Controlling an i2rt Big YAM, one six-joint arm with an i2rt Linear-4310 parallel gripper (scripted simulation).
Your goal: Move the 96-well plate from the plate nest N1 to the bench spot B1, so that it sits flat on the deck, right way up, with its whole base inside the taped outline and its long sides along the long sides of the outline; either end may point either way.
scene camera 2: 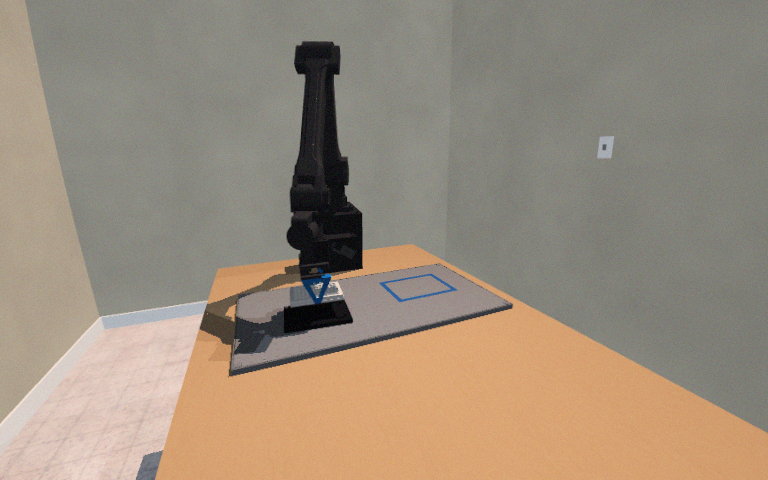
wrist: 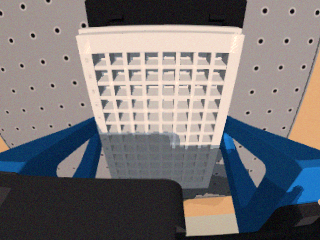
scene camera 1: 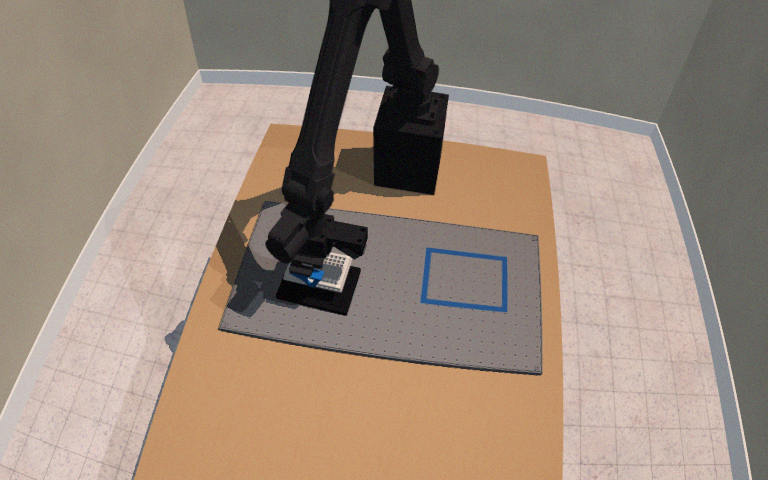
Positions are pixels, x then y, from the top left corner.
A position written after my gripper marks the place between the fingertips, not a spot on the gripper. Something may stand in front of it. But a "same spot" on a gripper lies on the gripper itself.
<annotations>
my gripper: scene camera 2; wrist 160,121; scene camera 1
white 96-well plate: scene camera 2; wrist 192,109; scene camera 1
same spot on my gripper: (scene camera 2: pixel 307 278) = (scene camera 1: pixel 294 272)
same spot on white 96-well plate: (scene camera 1: pixel 337 278) = (scene camera 2: pixel 336 291)
</annotations>
